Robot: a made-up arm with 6 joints.
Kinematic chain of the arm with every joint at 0, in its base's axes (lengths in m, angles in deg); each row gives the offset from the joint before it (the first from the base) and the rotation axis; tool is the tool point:
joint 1: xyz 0 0 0.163 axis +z
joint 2: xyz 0 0 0 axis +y
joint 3: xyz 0 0 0.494 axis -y
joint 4: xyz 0 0 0 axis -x
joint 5: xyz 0.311 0 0 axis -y
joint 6: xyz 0 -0.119 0 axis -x
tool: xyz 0 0 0
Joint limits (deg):
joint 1: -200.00..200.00
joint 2: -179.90..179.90
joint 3: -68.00..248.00
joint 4: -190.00..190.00
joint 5: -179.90..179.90
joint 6: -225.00..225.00
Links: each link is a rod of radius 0.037 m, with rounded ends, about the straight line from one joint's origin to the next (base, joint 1, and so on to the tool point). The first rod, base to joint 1, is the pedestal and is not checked.
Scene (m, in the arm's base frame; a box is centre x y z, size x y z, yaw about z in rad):
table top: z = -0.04
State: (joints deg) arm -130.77 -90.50 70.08 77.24 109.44 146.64
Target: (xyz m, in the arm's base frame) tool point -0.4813 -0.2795 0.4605
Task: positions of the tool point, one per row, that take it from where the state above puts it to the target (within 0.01 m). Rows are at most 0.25 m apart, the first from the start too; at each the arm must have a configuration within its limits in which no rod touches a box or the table.
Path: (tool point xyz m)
1: 0.5097 0.6042 0.3956
2: 0.4474 0.5133 0.6136
3: 0.3374 0.3836 0.7839
4: 0.1913 0.2321 0.8899
5: 0.0252 0.0778 0.9230
6: -0.1421 -0.0619 0.8840
7: -0.2920 -0.1729 0.7823
8: -0.4086 -0.2464 0.6341
9: -0.4813 -0.2795 0.4605

